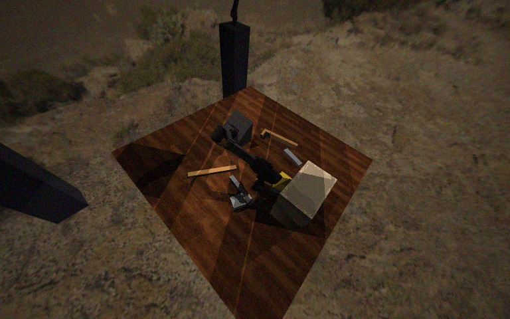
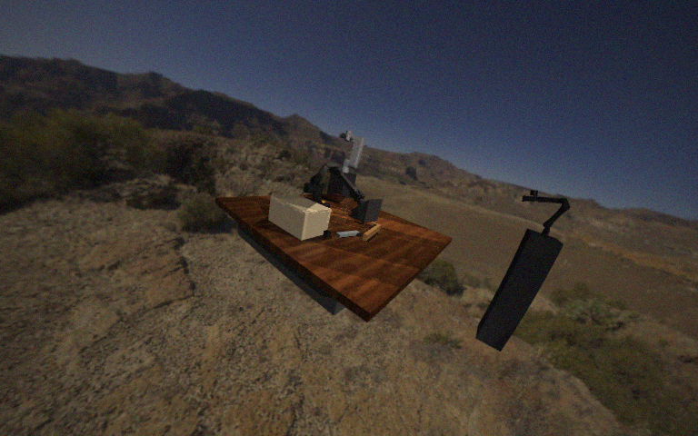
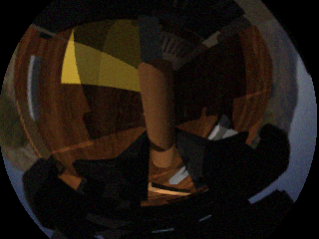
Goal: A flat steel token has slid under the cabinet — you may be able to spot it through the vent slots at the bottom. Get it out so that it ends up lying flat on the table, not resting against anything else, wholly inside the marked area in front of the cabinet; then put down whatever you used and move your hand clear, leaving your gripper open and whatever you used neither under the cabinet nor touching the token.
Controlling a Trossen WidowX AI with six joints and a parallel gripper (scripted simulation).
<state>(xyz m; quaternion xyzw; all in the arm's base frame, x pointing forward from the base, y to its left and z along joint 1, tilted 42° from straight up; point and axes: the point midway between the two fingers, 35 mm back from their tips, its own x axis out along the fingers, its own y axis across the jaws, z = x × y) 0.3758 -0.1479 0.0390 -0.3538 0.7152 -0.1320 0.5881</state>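
Right now the grey scraper is 11 cm to the right of my gripper tip and 3 cm behind it. Also, from my gripper tip: steel token: 24 cm ahead, 13 cm to the left, 1 cm below; then wooden stick: 27 cm behind, 14 cm to the right; then grey block: 18 cm to the right, 1 cm behind, 1 cm above.
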